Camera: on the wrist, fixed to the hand. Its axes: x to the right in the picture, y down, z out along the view.
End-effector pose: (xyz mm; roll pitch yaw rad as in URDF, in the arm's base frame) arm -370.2 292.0 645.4 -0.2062 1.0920 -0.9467
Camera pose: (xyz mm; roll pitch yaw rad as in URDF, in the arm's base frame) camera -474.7 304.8 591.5 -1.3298 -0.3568 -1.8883
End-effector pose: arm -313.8 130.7 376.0 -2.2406 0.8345 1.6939
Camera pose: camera -280.9 225.9 437.9 -2.4187 -0.3060 3.0005
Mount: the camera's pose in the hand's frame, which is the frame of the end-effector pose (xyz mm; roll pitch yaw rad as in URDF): 14.9 -57.6 -102.2 -0.1105 -0.5023 -1.6347
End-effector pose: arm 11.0 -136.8 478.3 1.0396 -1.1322 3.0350
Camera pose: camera -92.9 -185.0 448.7 1.0410 0.2707 1.9363
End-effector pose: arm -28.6 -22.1 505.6 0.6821 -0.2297 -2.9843
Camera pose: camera -65.8 -48.0 396.4 0.0820 0.1869 1.7138
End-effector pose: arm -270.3 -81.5 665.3 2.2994 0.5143 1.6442
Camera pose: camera -386.5 -64.7 679.8 -2.0588 0.9610 -1.8977
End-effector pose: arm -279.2 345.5 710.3 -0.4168 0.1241 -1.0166
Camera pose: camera -356.0 290.8 638.9 -0.2726 -0.9193 -2.5168
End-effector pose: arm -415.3 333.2 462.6 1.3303 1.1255 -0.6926
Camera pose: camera -411.5 441.2 414.6 -1.4048 0.2692 -3.0571
